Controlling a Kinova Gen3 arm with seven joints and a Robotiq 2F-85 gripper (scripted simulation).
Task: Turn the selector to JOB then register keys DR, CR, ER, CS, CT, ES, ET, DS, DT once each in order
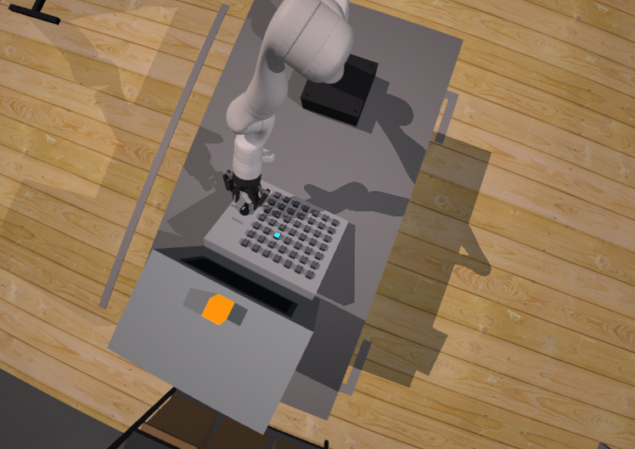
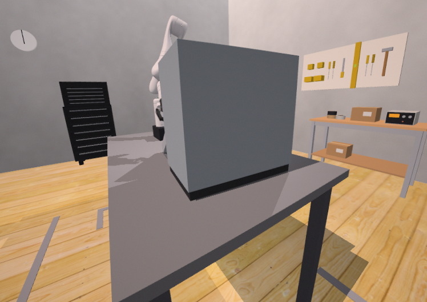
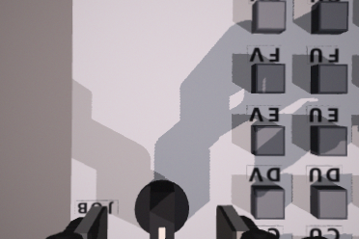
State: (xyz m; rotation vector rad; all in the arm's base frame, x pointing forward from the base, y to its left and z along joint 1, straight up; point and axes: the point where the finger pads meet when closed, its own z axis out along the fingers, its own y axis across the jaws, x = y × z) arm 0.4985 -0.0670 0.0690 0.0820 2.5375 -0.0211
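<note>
Right now the black selector knob is 3 cm below my hand and 2 cm ahead of it. Also, from my hand: grey keypad panel (11 cm to the left, 8 cm below, 6 cm ahead).
</note>
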